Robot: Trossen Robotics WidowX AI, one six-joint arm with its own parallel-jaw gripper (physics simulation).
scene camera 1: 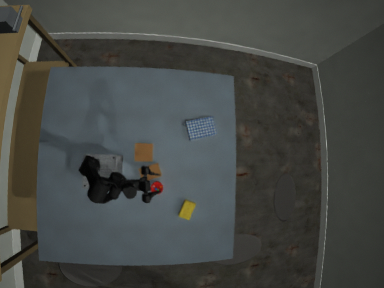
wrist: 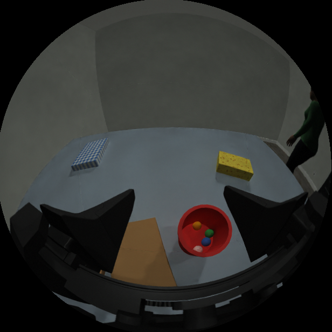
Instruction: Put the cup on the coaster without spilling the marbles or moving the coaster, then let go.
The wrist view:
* gripper: 181,192
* yellow sponge: 229,164
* red cup: 211,217
